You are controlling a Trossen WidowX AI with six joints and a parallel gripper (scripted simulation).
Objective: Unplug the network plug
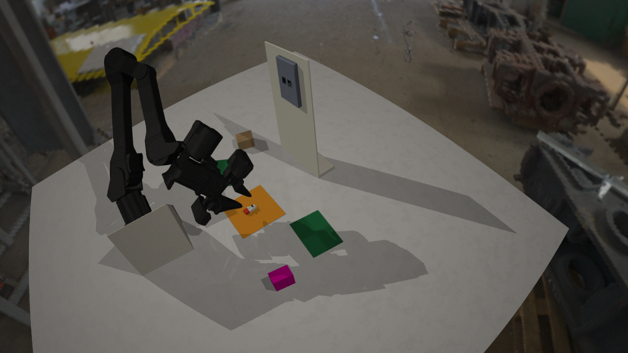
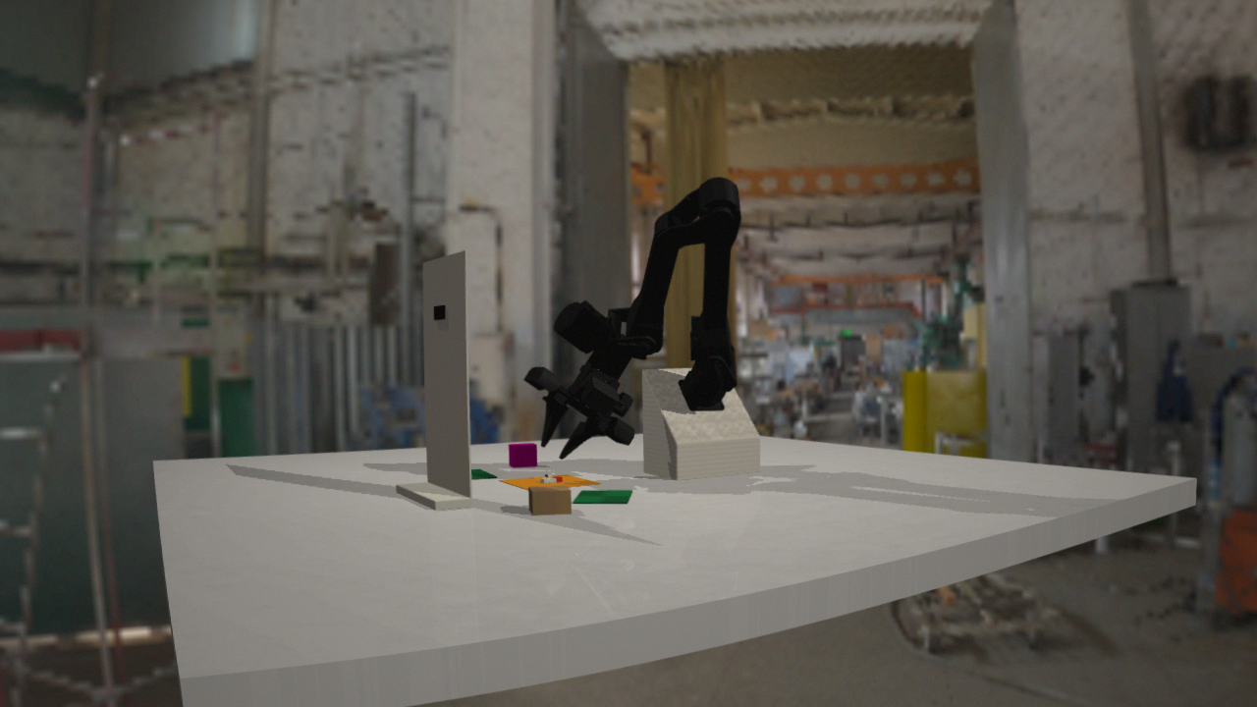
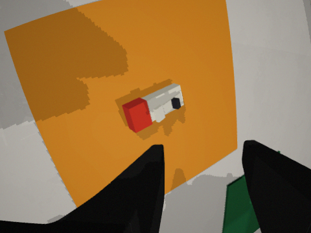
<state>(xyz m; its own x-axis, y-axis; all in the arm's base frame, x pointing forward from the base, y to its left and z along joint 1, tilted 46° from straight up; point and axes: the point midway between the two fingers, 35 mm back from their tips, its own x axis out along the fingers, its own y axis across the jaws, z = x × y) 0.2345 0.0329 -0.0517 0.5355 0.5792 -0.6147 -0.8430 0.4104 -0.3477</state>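
Now: the network plug 4 cm below my gripper tip, 1 cm to the left of it and 1 cm ahead of it. The rest, counted from my gripper tip: upright panel (19 cm ahead, 11 cm above, 8 cm to the left); magenta cube (21 cm to the right, 3 cm below, 2 cm behind); orange marked square (4 cm below, 1 cm ahead).
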